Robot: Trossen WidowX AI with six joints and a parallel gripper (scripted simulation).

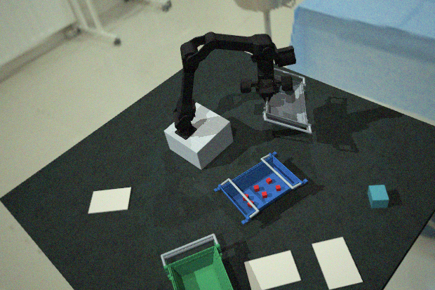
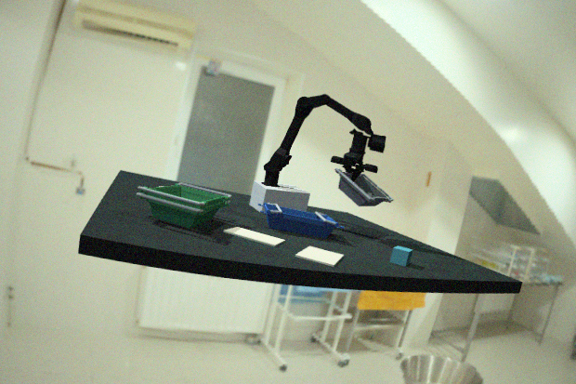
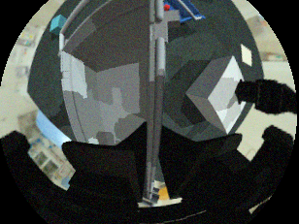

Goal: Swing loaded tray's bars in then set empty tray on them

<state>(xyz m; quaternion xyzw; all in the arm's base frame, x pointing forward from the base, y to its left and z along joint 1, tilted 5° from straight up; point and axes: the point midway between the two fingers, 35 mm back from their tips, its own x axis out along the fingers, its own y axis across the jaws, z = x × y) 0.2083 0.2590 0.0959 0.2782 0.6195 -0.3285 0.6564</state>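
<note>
Now: the grey tray 60 mm ahead of my gripper tip and 40 mm to the left of it. Round my gripper tip: teal block (480 mm ahead, 160 mm below, 40 mm to the right).
</note>
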